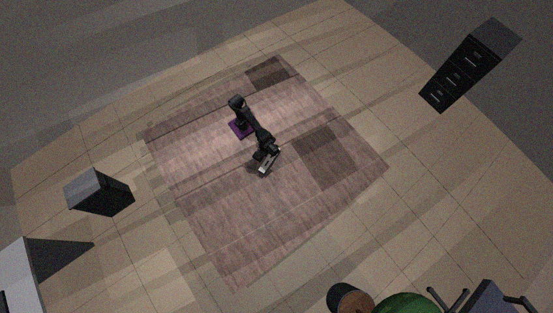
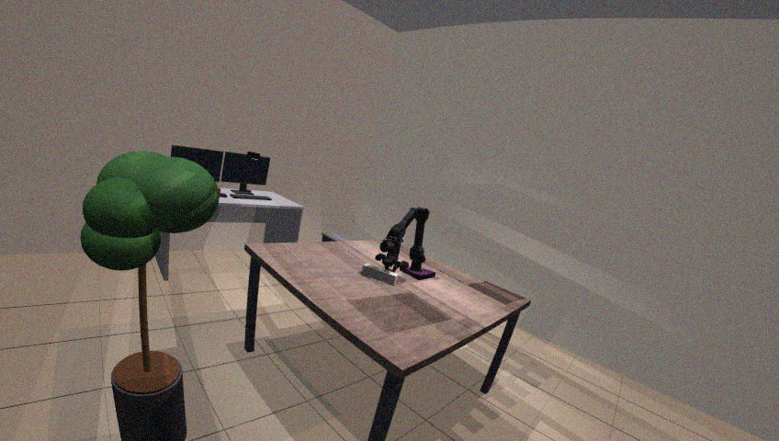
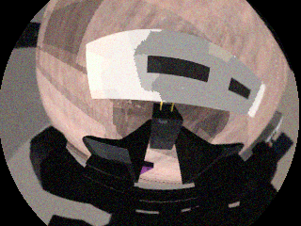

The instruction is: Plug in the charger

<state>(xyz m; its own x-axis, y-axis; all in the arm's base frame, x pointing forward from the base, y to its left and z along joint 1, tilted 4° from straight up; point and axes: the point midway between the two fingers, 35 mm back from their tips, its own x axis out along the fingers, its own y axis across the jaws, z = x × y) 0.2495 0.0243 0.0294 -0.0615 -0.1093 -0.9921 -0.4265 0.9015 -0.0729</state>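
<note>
Right now my gripper tip is 20 mm short of the dark two-prong charger, 10 mm to the right of it and 10 mm below it.
</note>
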